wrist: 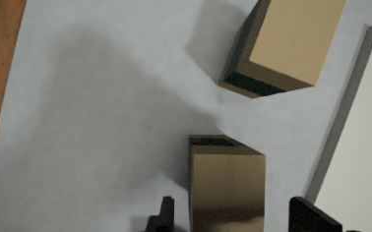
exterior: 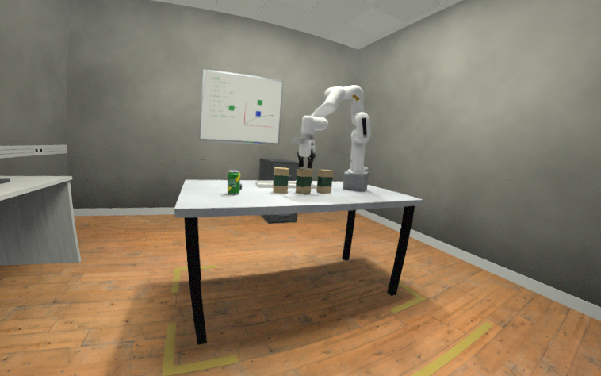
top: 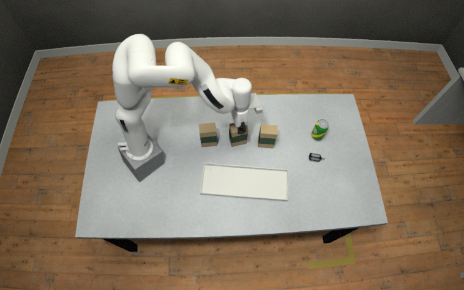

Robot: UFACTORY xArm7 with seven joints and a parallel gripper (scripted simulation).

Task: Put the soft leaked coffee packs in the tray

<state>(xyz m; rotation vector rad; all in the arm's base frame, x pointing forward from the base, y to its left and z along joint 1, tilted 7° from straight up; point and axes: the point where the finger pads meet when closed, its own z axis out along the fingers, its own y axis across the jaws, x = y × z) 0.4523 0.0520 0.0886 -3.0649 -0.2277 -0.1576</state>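
The white tray is 220 mm to the right of my hand, 160 mm below it and 10 mm ahead of it. The rest, counted from my hand: green soda can (410 mm ahead, 100 mm below, 10 mm to the right).
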